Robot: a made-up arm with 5 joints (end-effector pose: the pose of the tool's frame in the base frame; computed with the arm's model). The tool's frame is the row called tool.
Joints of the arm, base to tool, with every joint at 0 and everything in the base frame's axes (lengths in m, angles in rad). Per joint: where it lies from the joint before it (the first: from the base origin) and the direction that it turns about. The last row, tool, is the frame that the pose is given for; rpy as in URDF.
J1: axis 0 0 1 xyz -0.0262 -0.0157 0.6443
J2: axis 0 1 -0.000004 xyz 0.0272 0.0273 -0.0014
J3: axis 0 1 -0.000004 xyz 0.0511 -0.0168 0.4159
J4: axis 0 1 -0.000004 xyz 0.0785 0.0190 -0.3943
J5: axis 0 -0.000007 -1 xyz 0.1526 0.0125 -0.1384
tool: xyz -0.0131 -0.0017 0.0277 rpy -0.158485 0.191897 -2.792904
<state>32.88 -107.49 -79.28 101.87 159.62</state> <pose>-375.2 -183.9 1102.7 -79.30 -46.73 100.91</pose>
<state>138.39 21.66 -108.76 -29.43 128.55</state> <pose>-550.4 378.6 1261.1 -123.45 -21.40 -133.52</pose>
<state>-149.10 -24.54 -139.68 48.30 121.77</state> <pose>33.2 -43.1 1633.8 -123.19 -15.30 -64.09</pose>
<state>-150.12 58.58 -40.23 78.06 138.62</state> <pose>-200.7 -175.9 269.2 93.86 26.51 -44.43</pose>
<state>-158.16 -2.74 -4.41 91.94 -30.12</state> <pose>-95.2 -80.0 527.7 -83.64 -37.57 93.67</pose>
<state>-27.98 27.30 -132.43 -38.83 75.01</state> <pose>502.0 -234.9 1344.1 -159.75 10.18 26.84</pose>
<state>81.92 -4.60 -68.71 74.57 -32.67</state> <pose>22.9 568.2 909.7 -10.10 10.23 -45.62</pose>
